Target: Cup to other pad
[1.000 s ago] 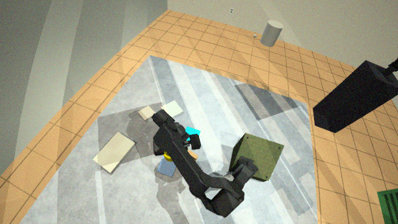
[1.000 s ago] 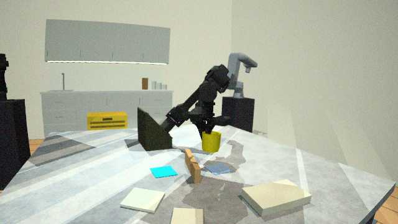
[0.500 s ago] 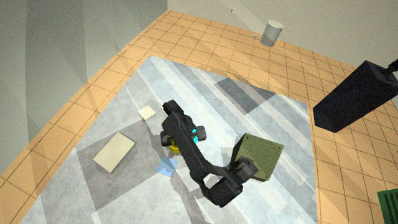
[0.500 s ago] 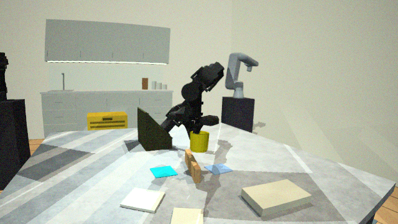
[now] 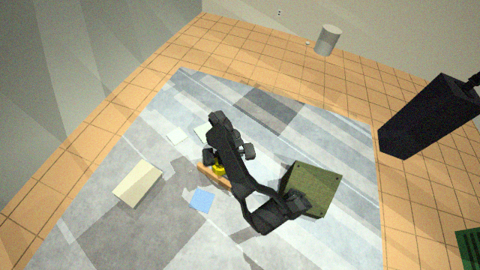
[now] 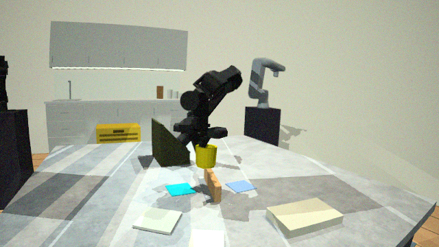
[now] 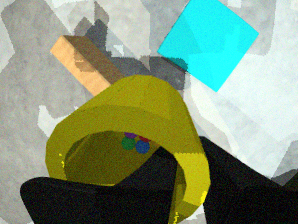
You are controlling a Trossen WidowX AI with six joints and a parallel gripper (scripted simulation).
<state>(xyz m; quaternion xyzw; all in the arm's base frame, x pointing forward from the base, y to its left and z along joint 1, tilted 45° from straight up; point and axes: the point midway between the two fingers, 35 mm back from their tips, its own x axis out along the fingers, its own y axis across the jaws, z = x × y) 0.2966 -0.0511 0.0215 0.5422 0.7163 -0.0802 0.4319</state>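
The cyan pad lies 130 mm below my gripper tip and 70 mm to the right of it. Round my gripper tip: light blue pad 140 mm to the left, 130 mm below, 50 mm ahead; wooden bar 100 mm below, 40 mm to the left, 30 mm ahead; yellow cup 20 mm to the left, 20 mm ahead.
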